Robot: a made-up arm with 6 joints.
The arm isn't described. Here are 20 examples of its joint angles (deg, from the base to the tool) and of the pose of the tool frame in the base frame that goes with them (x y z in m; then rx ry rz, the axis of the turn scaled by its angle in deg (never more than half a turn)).
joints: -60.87 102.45 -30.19 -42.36 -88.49 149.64
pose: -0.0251 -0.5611 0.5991 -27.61 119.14 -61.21
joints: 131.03 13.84 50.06 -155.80 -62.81 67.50
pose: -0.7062 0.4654 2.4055 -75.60 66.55 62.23
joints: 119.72 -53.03 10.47 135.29 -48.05 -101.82
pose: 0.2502 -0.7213 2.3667 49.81 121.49 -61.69
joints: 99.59 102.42 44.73 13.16 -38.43 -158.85
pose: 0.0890 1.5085 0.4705 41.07 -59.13 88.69
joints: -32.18 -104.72 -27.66 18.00 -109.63 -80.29
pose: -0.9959 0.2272 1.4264 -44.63 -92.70 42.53
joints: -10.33 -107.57 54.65 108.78 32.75 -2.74
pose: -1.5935 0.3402 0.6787 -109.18 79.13 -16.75
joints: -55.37 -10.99 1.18 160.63 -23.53 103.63
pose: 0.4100 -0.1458 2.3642 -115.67 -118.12 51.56
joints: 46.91 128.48 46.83 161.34 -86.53 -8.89
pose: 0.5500 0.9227 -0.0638 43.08 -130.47 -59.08
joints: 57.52 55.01 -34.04 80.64 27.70 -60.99
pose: 0.7130 0.9410 1.1875 -88.52 6.16 -100.02
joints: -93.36 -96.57 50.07 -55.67 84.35 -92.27
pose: -0.1599 1.3916 1.4698 -4.02 -0.73 -24.92
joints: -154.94 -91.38 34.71 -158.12 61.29 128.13
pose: 1.2096 0.3352 1.5950 -108.31 69.07 35.39
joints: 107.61 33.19 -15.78 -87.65 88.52 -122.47
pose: -0.1294 0.7209 1.4462 26.53 -148.44 -27.02
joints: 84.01 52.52 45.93 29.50 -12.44 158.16
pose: 0.4539 1.4135 1.9307 77.15 -102.62 0.34
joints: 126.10 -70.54 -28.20 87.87 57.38 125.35
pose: 0.5154 -0.6364 2.0623 -152.64 6.91 5.76
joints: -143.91 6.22 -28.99 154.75 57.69 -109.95
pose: -0.3830 -0.5171 1.9516 6.93 -67.62 60.78
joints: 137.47 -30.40 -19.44 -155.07 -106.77 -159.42
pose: -0.1942 -0.0890 2.0527 48.66 115.02 26.73
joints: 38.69 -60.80 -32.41 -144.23 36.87 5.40
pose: -0.3691 -0.0611 1.7325 18.44 -152.86 -0.87
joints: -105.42 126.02 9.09 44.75 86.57 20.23
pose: -0.5042 -0.7378 -0.0850 -24.03 -38.93 107.60
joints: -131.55 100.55 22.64 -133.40 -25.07 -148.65
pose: -0.5666 -0.7789 0.3273 25.60 -26.26 87.15
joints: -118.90 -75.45 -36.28 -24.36 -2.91 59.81
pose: -0.0925 0.6305 1.6634 -35.68 51.73 62.28
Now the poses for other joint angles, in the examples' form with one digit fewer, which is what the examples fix.
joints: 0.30 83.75 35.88 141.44 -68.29 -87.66
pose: 1.591 0.166 0.950 -31.4 47.7 142.7
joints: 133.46 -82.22 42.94 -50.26 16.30 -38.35
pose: 1.016 -0.679 1.846 -45.7 97.8 107.6
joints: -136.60 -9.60 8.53 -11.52 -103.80 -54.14
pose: -0.519 0.000 2.298 -40.0 -69.7 -35.1
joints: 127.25 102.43 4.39 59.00 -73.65 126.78
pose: -0.581 1.132 0.268 -11.7 -109.8 120.2
